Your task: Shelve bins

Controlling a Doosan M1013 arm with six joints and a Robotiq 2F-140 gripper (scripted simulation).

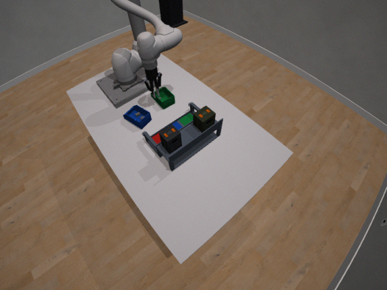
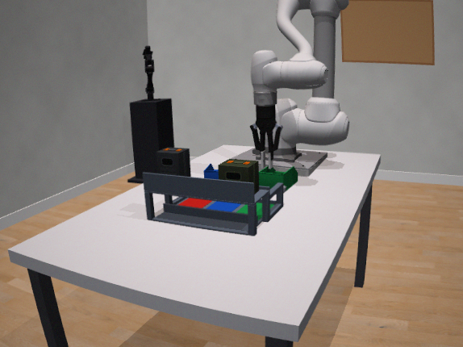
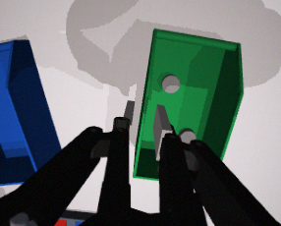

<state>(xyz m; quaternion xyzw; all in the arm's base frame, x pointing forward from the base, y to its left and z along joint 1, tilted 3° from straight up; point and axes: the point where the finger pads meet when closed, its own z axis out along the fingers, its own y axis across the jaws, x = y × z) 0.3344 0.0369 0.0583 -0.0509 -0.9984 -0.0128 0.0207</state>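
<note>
Right now the green bin is 5 cm to the left of my hand and 7 cm below it. Round my hand: blue bin (2 cm ahead, 19 cm to the right, 7 cm below); red mark (31 cm ahead, 18 cm to the right, 10 cm below); blue mark (31 cm ahead, 7 cm to the right, 10 cm below).
</note>
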